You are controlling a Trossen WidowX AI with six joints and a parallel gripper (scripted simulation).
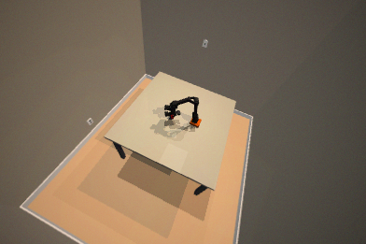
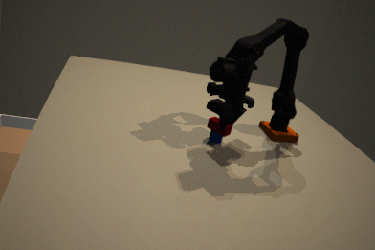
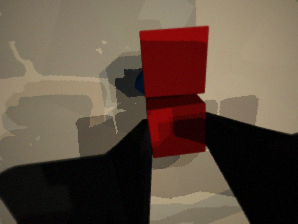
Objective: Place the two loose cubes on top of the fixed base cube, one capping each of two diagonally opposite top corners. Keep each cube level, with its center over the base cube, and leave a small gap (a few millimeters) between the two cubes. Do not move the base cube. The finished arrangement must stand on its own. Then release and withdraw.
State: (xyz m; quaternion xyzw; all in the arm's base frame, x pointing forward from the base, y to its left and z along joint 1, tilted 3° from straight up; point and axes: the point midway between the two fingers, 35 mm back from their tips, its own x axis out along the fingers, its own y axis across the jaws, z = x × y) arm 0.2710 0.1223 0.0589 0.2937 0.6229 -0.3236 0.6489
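Now: gripper tip 1 cm short of the blue cube, 2 cm to the left of it and 4 cm above it.
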